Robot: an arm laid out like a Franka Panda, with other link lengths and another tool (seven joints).
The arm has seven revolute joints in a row. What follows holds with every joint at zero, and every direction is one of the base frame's.
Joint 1 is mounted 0.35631 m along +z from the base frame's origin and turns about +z.
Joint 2 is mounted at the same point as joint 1 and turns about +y.
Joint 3 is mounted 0.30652 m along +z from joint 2 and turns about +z.
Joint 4 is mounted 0.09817 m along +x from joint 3 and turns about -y.
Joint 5 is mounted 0.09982 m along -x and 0.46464 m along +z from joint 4 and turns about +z.
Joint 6 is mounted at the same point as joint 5 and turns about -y.
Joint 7 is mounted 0.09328 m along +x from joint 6 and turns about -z.
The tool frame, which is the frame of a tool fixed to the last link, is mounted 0.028 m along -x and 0.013 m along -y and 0.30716 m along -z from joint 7; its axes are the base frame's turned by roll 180, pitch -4 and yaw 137.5 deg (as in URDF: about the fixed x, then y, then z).
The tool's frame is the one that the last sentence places.
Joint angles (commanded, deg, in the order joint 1, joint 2, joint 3, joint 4, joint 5, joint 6, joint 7), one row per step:
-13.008 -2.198 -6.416 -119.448 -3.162 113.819 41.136
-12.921 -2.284 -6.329 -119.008 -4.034 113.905 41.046
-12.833 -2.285 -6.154 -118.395 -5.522 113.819 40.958
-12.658 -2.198 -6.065 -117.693 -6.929 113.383 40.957
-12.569 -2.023 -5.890 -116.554 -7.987 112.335 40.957
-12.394 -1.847 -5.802 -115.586 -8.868 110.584 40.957
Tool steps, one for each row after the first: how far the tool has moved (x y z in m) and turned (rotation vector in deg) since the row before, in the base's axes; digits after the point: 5 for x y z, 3 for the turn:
0.00310 -0.00333 0.00493 -0.922 -0.322 0.662
0.00275 -0.00518 0.00568 -1.437 -0.058 1.004
0.00158 -0.00446 0.00541 -1.290 0.245 0.834
0.00166 -0.00317 0.00791 -0.963 0.400 0.588
-0.00306 -0.00118 0.00582 -0.587 1.183 0.392

